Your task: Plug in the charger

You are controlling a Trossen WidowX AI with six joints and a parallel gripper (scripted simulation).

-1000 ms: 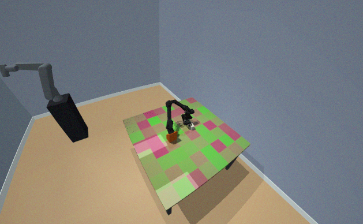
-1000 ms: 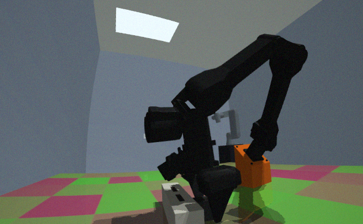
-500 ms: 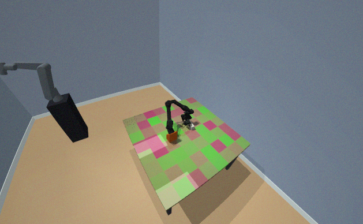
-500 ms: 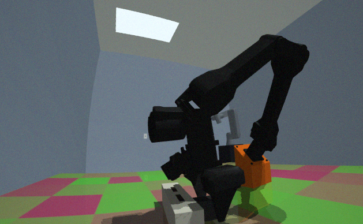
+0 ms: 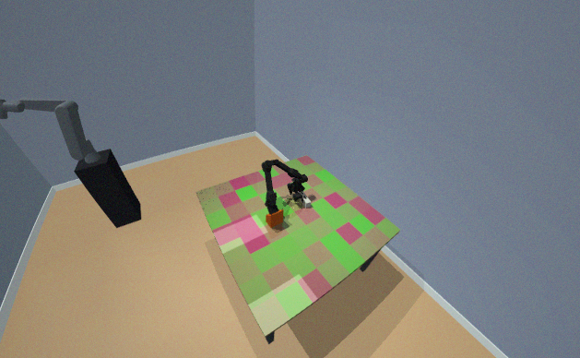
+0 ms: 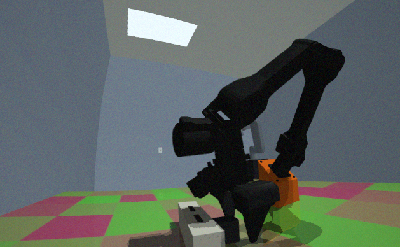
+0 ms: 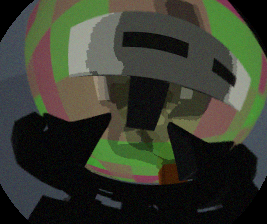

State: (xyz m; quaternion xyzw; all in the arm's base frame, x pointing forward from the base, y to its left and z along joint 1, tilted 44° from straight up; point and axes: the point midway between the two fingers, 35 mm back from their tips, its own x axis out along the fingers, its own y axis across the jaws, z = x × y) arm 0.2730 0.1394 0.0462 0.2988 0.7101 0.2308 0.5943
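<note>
Right now the two-prong charger is 50 mm ahead of my gripper tip, 10 mm to the right of it and 10 mm above it.
</note>
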